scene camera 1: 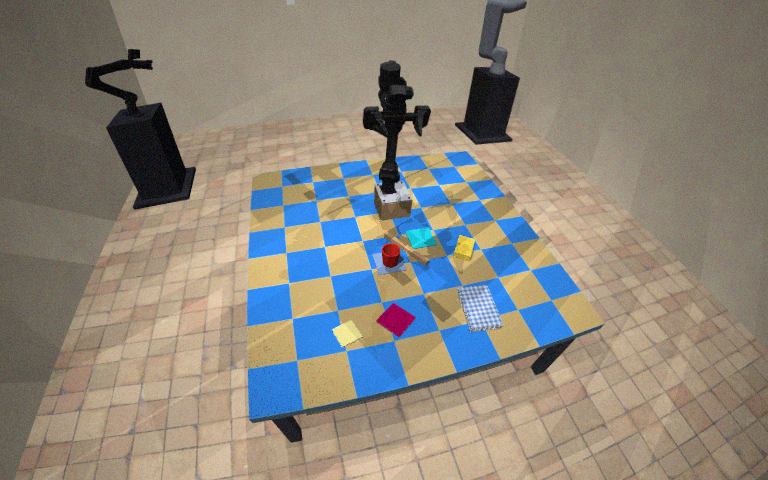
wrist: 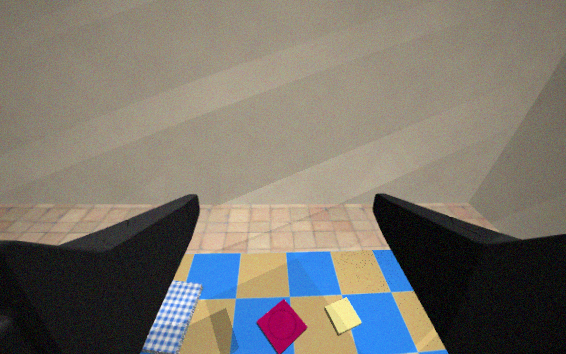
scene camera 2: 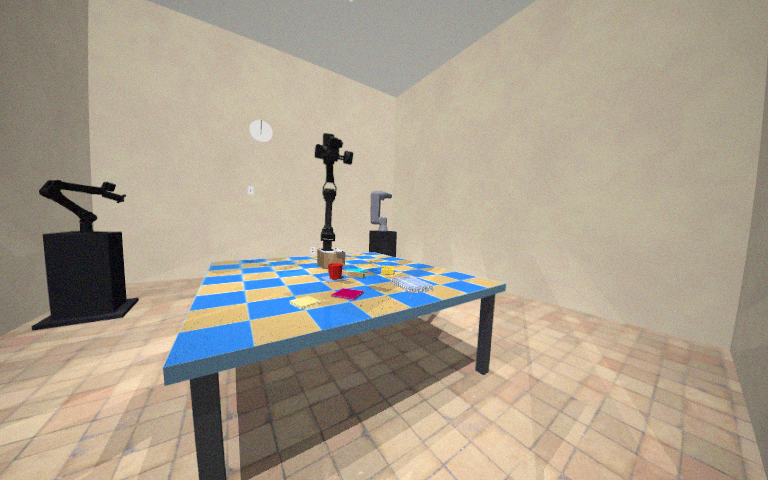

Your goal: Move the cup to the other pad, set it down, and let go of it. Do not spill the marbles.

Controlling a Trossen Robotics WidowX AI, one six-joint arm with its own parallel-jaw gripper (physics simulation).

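Places are measured from the arm's base along level axes (x ahead, y left, z up), in millimetres.
Pixels of known places: gripper, fingertip midpoint: [scene camera 1: 404, 135] [wrist: 287, 202] [scene camera 2: 340, 154]; arm's base, origin of the base link: [scene camera 1: 387, 189] [scene camera 2: 327, 249].
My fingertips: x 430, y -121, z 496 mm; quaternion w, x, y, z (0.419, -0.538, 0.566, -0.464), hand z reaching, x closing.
Observation:
Ahead of a thing's pixels: the offset from my fingertips to its top centre. "spot": to the spot under its first point.
A red cup @(dx -89, dy +24, dz -528 mm) [scene camera 1: 390, 255] [scene camera 2: 335, 271] stands upright on a pale blue-grey pad @(spot: dx -67, dy -24, dz -599 mm) [scene camera 1: 380, 268]. Marbles cannot be made out inside it. A magenta square pad @(dx +173, dy -41, dz -594 mm) [scene camera 1: 395, 319] [scene camera 2: 347, 293] [wrist: 282, 326] with a ring mark lies flat nearer the table's front edge. My gripper [scene camera 1: 400, 127] [scene camera 2: 334, 155] [wrist: 287, 202] is open and empty, high above the arm's base and behind the cup, well apart from it. Its two fingers stand wide at the sides of the wrist view. The cup does not show in the wrist view.
A wooden stick @(spot: dx -84, dy +135, dz -581 mm) [scene camera 1: 416, 254] and a cyan square @(spot: dx -190, dy +198, dz -599 mm) [scene camera 1: 420, 237] lie beside the cup. A yellow block @(dx -71, dy +352, dz -572 mm) [scene camera 1: 464, 247], a pale yellow square @(spot: dx +183, dy -221, dz -593 mm) [scene camera 1: 346, 333] [wrist: 343, 315] and a checkered cloth @(dx +220, dy +267, dz -577 mm) [scene camera 1: 480, 307] [wrist: 172, 317] lie on the table. Two other arms stand on black pedestals beyond it.

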